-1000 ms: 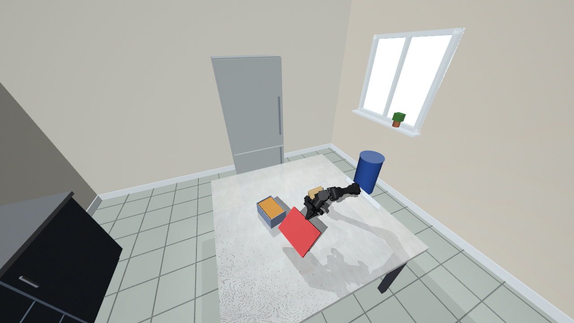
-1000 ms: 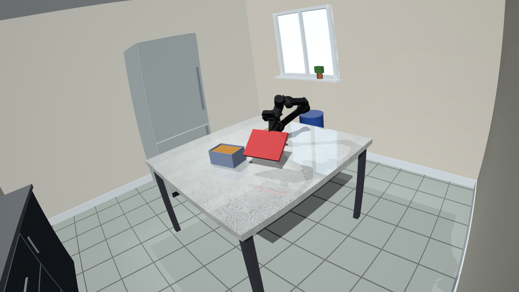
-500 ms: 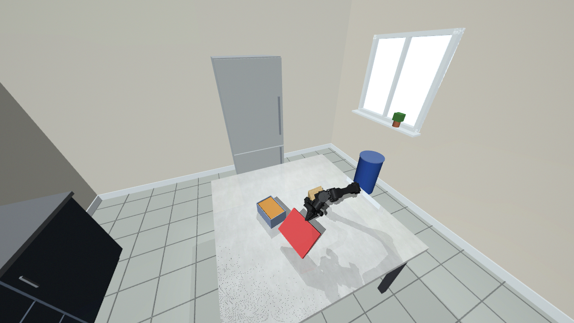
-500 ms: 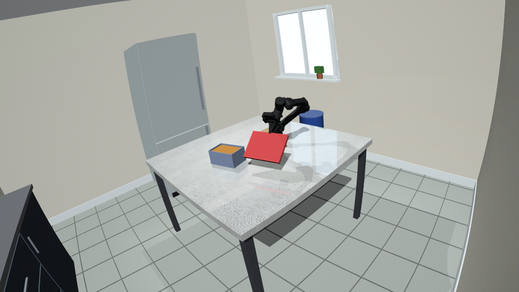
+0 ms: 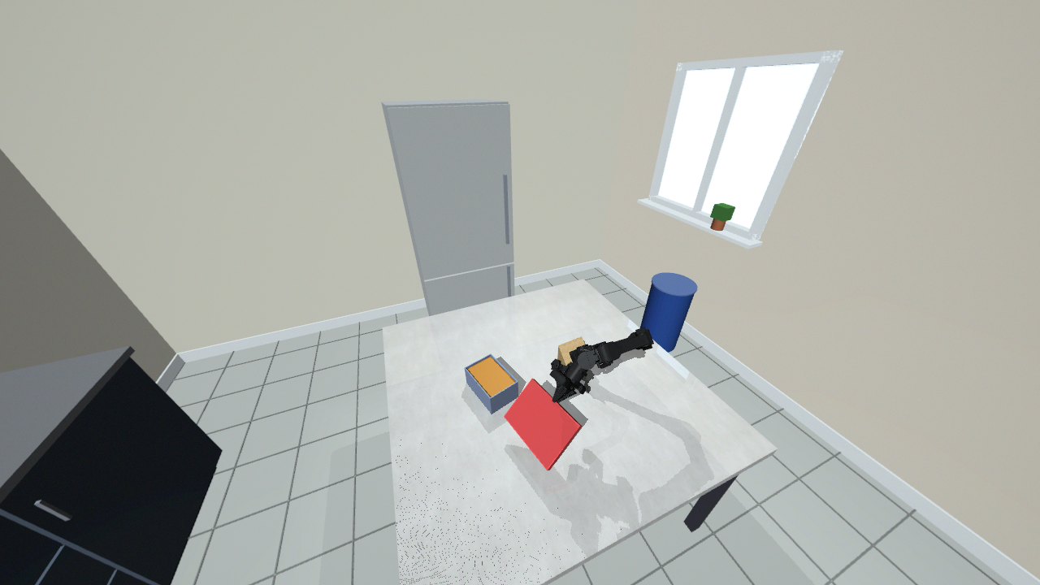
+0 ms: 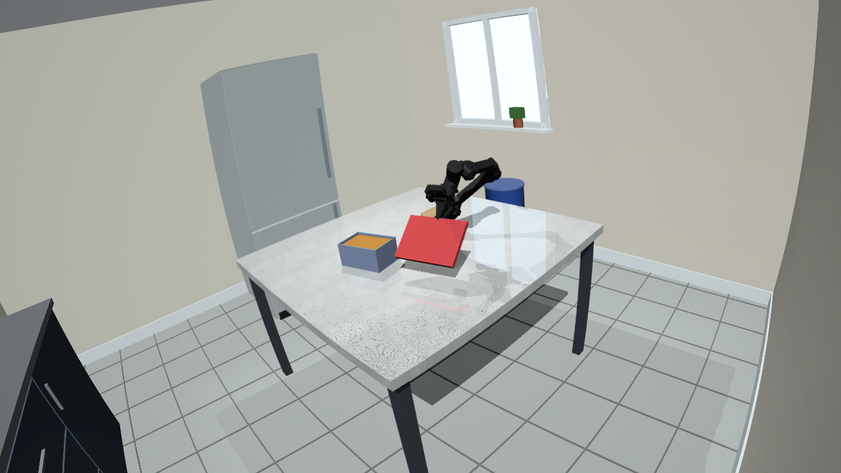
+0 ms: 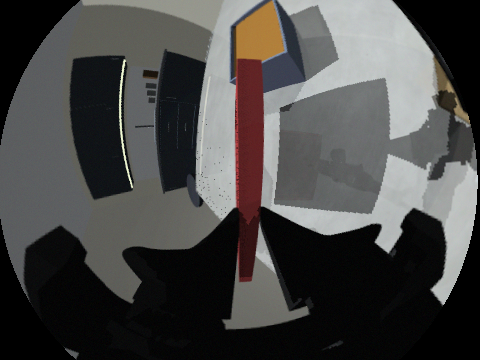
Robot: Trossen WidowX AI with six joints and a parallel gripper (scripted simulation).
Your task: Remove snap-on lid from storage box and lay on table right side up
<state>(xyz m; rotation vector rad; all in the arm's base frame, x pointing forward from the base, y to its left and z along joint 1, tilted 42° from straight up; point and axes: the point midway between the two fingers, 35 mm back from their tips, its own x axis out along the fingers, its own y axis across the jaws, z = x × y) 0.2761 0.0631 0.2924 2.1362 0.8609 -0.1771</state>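
Now: gripper tip 6 cm short of the red lid, 1 cm to the right of it and 5 cm above it. From my gripper tip the other things lie so: blue-grey storage box (11 cm ahead, 30 cm to the right, 14 cm below).
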